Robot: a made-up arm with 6 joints. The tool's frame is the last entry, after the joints. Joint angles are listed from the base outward. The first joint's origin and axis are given. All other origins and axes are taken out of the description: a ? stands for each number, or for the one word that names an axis. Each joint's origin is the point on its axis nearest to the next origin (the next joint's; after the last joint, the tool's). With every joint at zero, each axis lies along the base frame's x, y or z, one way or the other. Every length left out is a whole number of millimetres.
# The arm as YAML. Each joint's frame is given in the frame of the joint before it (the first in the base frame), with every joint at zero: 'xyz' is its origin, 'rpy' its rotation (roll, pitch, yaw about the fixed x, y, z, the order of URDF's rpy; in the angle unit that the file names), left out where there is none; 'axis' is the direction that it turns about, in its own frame. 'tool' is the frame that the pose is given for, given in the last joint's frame.
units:
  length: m
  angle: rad
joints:
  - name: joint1
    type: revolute
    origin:
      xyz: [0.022, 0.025, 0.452]
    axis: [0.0, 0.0, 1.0]
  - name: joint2
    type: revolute
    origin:
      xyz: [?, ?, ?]
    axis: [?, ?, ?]
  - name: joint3
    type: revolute
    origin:
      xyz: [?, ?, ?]
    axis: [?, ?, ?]
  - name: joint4
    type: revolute
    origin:
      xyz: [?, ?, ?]
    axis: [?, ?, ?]
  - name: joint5
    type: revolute
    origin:
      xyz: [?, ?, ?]
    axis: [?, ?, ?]
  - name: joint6
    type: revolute
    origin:
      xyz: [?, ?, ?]
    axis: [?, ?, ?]
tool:
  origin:
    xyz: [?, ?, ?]
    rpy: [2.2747, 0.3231, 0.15]
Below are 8 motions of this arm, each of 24 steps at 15 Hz.
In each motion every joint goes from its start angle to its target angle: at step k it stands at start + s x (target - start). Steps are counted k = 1, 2, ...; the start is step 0. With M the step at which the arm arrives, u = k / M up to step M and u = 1 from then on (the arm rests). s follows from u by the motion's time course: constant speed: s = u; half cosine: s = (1 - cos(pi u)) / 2; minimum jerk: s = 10 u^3 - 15 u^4 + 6 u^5.
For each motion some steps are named. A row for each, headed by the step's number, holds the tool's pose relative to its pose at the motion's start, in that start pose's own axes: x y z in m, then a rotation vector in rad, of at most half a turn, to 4 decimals.
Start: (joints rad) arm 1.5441 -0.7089 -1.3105 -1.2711 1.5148 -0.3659
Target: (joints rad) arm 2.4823 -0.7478 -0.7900 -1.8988 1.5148 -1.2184
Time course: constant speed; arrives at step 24
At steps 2, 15, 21, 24:
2: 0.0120 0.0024 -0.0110 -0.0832 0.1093 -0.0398
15: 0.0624 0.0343 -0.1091 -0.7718 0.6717 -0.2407
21: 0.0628 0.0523 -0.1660 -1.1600 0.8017 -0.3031
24: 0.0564 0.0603 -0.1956 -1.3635 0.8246 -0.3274

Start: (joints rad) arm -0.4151 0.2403 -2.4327 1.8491 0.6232 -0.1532
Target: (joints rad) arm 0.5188 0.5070 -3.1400 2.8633 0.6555 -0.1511
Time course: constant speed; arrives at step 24
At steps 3, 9, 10, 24:
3: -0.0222 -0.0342 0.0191 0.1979 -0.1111 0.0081
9: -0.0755 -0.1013 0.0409 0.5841 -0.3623 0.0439
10: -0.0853 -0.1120 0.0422 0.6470 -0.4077 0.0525
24: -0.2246 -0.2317 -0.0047 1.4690 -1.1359 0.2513

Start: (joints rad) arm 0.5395 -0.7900 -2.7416 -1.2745 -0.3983 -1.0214
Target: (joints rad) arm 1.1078 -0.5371 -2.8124 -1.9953 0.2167 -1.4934
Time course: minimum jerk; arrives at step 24
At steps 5, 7, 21, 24:
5: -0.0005 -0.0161 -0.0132 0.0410 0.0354 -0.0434
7: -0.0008 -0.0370 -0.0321 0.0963 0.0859 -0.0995
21: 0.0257 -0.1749 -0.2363 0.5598 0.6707 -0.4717
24: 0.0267 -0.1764 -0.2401 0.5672 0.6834 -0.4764

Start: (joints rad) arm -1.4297 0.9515 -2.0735 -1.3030 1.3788 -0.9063
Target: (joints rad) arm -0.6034 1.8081 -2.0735 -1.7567 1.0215 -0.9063
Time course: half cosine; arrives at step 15
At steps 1, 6, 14, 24:
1: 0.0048 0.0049 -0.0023 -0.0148 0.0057 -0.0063
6: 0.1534 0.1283 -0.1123 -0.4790 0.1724 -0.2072
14: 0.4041 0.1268 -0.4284 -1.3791 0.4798 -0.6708
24: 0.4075 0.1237 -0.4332 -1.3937 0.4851 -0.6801

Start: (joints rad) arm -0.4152 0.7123 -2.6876 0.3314 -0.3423 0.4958
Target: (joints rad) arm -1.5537 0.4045 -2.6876 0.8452 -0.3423 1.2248
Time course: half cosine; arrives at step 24
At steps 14, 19, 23, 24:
14: 0.2278 0.1932 -0.0892 -0.0210 0.1880 0.6506
19: 0.2771 0.2454 -0.1879 0.1029 0.3259 0.8483
23: 0.2866 0.2575 -0.2286 0.1648 0.3799 0.9020
24: 0.2869 0.2579 -0.2304 0.1676 0.3822 0.9040

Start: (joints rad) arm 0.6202 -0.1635 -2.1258 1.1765 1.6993 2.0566
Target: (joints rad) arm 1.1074 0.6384 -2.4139 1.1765 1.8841 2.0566
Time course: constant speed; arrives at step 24
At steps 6, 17, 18, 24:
6: 0.0507 -0.0561 0.0001 -0.1702 -0.1120 0.0689
17: 0.1551 -0.1513 0.0554 -0.4973 -0.2890 0.2114
18: 0.1649 -0.1585 0.0638 -0.5278 -0.3033 0.2255
24: 0.2242 -0.1942 0.1240 -0.7122 -0.3821 0.3140

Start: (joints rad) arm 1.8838 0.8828 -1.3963 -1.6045 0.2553 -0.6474
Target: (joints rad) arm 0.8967 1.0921 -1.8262 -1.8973 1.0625 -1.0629
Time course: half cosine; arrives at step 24
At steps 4, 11, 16, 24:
4: -0.0214 -0.0332 0.0012 0.0626 -0.0339 -0.0525
11: -0.1342 -0.2170 -0.0538 0.4727 -0.1589 -0.3135
16: -0.2074 -0.3527 -0.1804 0.8994 -0.1781 -0.4812
24: -0.2388 -0.4270 -0.3213 1.2734 -0.1329 -0.5620

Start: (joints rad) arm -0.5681 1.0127 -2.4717 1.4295 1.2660 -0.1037
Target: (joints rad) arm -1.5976 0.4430 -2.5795 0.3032 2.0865 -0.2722
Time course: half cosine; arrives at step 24
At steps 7, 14, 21, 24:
7: -0.0278 0.0593 -0.0853 -0.2377 0.0746 -0.0423
14: -0.1661 0.1831 -0.2359 -0.7936 -0.0120 0.0915
21: -0.3353 0.2322 -0.3209 -1.0899 -0.2853 0.4146
24: -0.3570 0.2329 -0.3286 -1.1100 -0.3240 0.4630

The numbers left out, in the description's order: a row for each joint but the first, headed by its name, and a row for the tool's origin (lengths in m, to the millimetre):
joint2: xyz -0.002 -0.016 0.0, axis 0.0 1.0 0.0
joint3: xyz 0.022 0.0 0.261, axis 0.0 1.0 0.0
joint4: xyz 0.046 0.0 -0.195, axis 0.0 0.0 -1.0
joint5: xyz 0.01 -0.001 0.0, axis 0.0 1.0 0.0
joint6: xyz 0.122 0.0 -0.138, axis 0.0 0.0 -1.0
tool: xyz -0.005 0.002 0.0

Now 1 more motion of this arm.
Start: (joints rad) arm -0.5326 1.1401 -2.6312 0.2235 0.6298 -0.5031
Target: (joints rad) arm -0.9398 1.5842 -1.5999 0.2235 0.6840 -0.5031
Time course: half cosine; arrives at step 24
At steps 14, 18, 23, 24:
14: -0.3487 -0.2252 0.1311 0.4315 -0.7410 -0.4971
18: -0.4834 -0.2766 0.0909 0.6380 -0.9930 -0.6371
23: -0.5582 -0.2995 0.0436 0.7848 -1.1447 -0.7165
24: -0.5603 -0.3000 0.0420 0.7894 -1.1492 -0.7187

